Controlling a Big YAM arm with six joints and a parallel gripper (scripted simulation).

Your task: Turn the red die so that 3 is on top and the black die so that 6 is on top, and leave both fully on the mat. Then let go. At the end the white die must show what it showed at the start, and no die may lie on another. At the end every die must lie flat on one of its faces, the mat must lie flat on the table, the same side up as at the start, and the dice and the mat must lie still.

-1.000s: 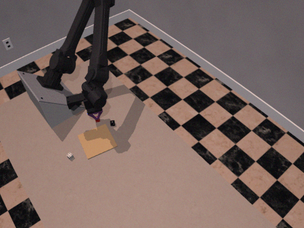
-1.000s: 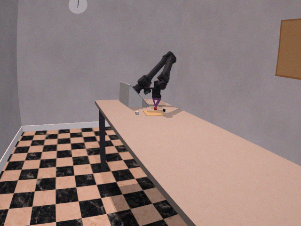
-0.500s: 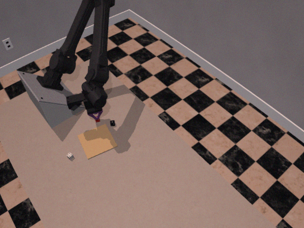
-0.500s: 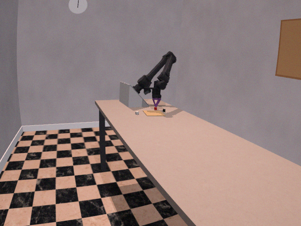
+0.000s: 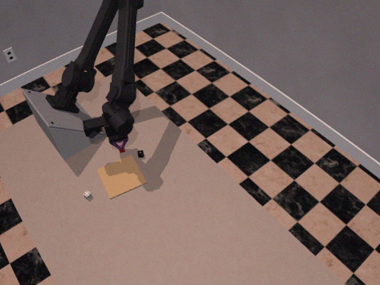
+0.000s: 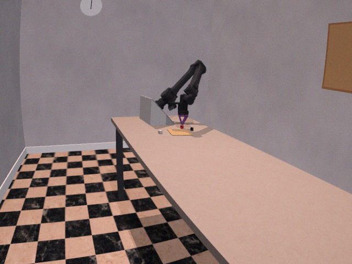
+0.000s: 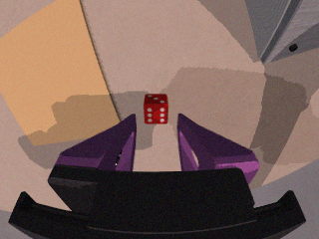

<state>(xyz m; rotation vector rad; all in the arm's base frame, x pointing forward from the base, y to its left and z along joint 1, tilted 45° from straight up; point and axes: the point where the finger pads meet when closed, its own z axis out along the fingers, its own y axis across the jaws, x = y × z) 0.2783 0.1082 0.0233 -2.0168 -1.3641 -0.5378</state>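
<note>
My gripper is now 3 cm above the red die. The rest, counted from my hand: orange mat (10 cm ahead, 6 cm to the right, 3 cm below); then white die (20 cm to the right, 10 cm ahead, 3 cm below); then black die (7 cm ahead, 4 cm to the left, 3 cm below).
</note>
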